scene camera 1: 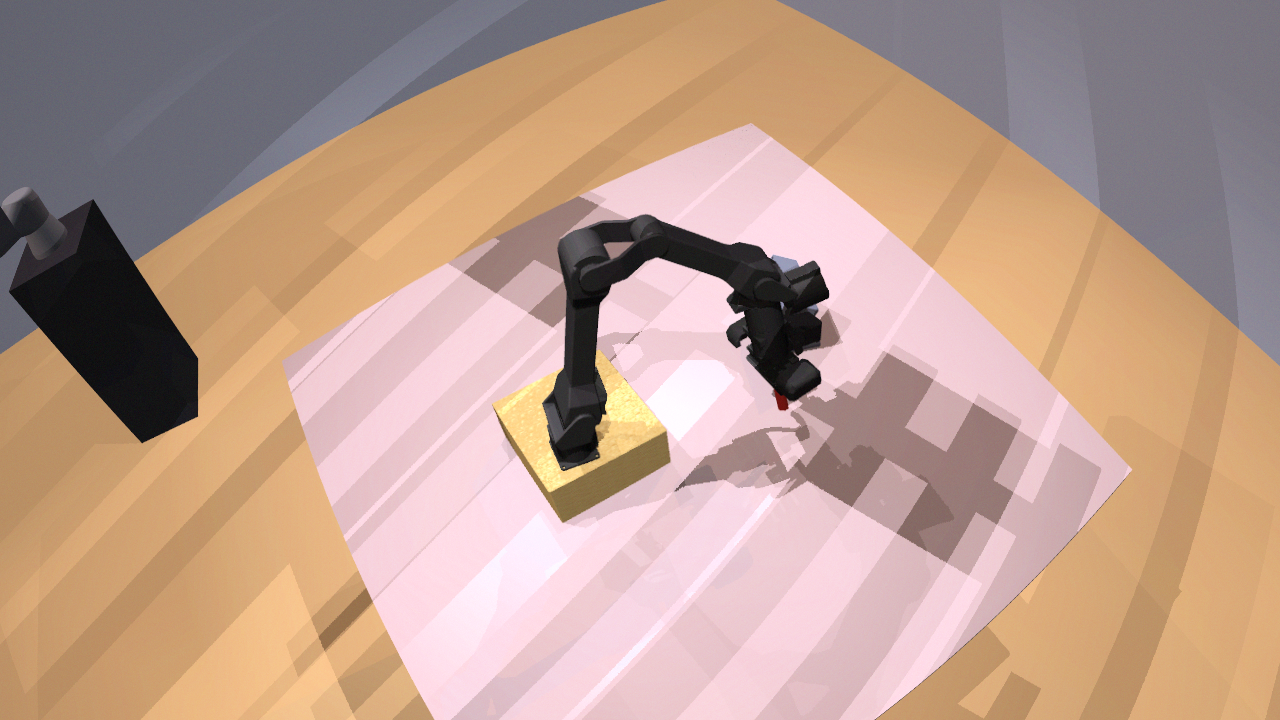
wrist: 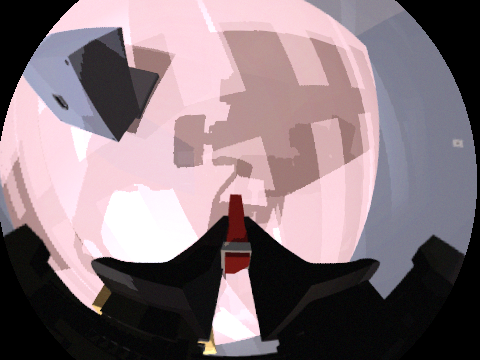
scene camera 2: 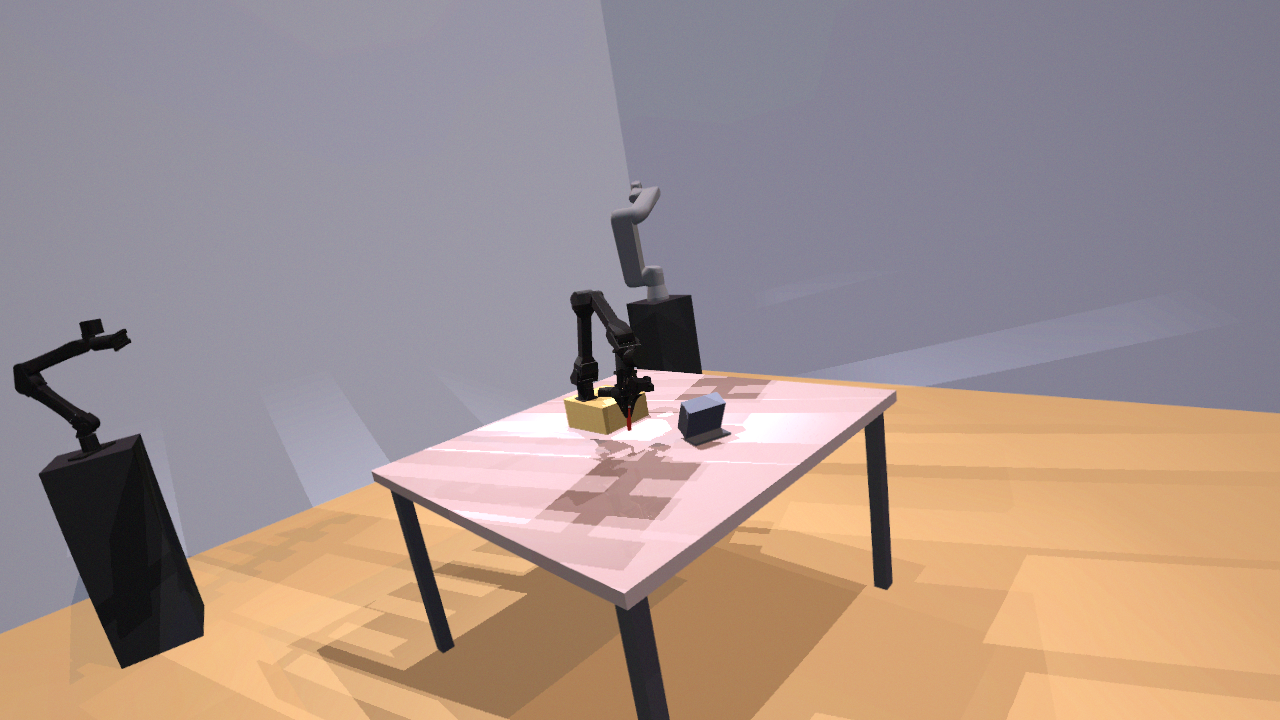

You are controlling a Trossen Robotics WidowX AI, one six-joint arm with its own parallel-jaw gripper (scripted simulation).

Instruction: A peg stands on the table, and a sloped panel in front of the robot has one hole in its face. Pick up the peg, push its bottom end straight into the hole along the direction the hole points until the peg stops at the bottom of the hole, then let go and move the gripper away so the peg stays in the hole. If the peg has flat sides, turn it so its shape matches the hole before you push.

Note:
My gripper [scene camera 1: 780, 391] holds a red peg [wrist: 236, 253]. Also in view: a sloped panel [scene camera 2: 702, 414].
My gripper shows as well in the wrist view [wrist: 235, 221] and in scene camera 2 [scene camera 2: 628, 417].

